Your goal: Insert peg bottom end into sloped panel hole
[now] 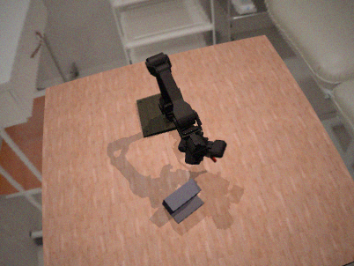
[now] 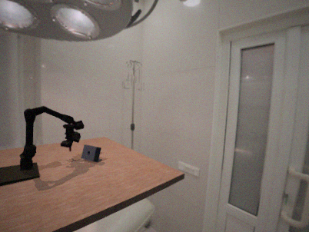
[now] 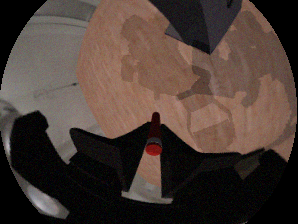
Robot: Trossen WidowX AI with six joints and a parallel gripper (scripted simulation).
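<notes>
My gripper tip is 14 cm to the left of the sloped panel, 13 cm short of it and 3 cm above it. Also, from my gripper tip: red peg (2 cm above, 1 cm to the right).
</notes>
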